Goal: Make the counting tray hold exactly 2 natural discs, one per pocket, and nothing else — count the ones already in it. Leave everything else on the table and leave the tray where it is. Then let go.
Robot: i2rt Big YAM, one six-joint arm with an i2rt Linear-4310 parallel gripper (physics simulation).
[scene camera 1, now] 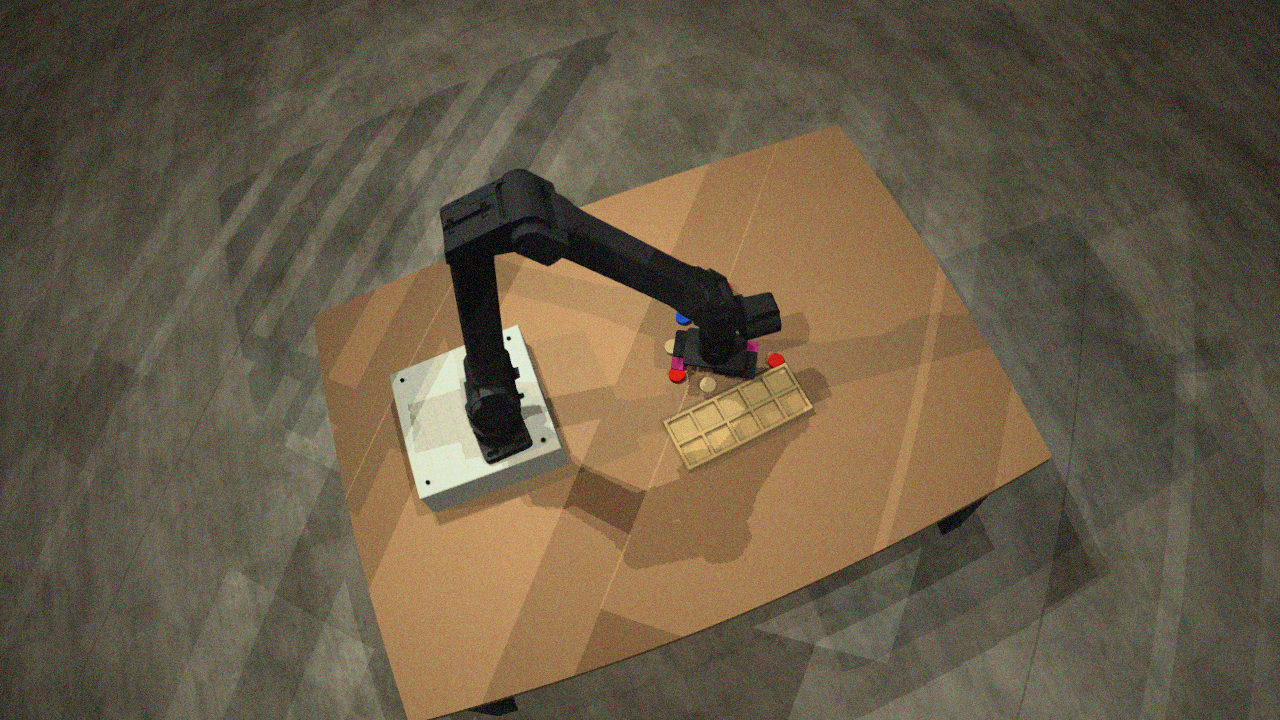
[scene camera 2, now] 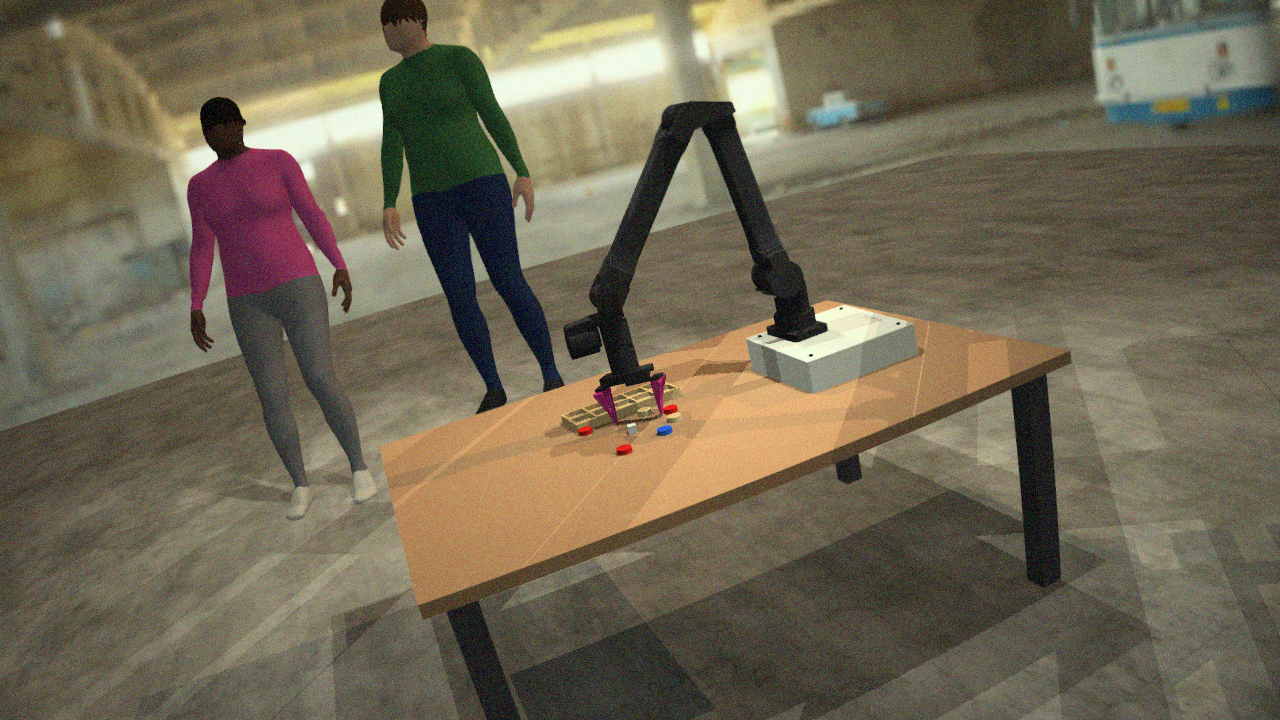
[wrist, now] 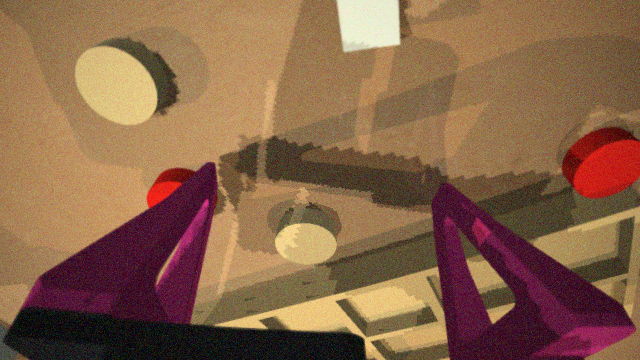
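Note:
A natural disc (scene camera 1: 708, 384) (scene camera 2: 644, 411) (wrist: 306, 243) lies on the table close beside the tray's long edge. Another natural disc (scene camera 1: 670, 346) (scene camera 2: 674, 417) (wrist: 116, 86) lies farther from the tray, at the upper left in the wrist view. The counting tray (scene camera 1: 751, 437) (scene camera 2: 581, 425) (wrist: 325, 297) has two rows of shallow pockets; I make out no disc in them, though the wrist view hides part of it. My gripper (scene camera 1: 715, 355) (scene camera 2: 638, 418) (wrist: 330, 183) is open and empty, pointing down low above the table. The nearer disc appears between the fingers' lines in the wrist view, below fingertip level.
A red disc (scene camera 1: 676, 375) (scene camera 2: 670, 409) (wrist: 162, 192) lies partly behind the left finger in the wrist view. Another red disc (scene camera 1: 776, 360) (scene camera 2: 585, 431) (wrist: 610, 167) lies near the tray's far end. A third red disc (scene camera 2: 623, 449), a blue disc (scene camera 1: 683, 317) (scene camera 2: 664, 430) and a white cube (scene camera 2: 631, 428) (wrist: 370, 25) lie nearby.

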